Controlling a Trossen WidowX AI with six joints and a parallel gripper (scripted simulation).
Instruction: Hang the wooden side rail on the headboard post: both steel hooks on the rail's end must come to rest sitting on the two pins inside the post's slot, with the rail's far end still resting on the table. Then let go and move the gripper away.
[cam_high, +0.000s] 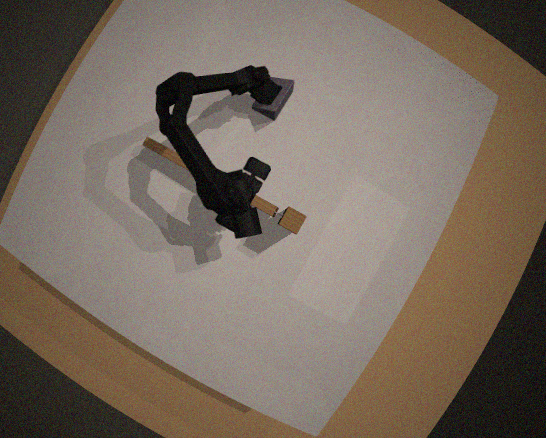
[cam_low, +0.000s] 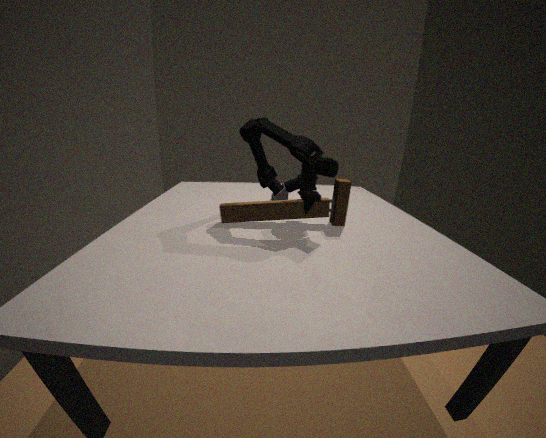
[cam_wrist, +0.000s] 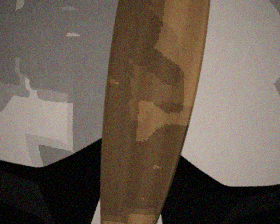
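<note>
My gripper tip is now 13 cm to the right of the headboard post, 4 cm below it and 1 cm past it.
</note>
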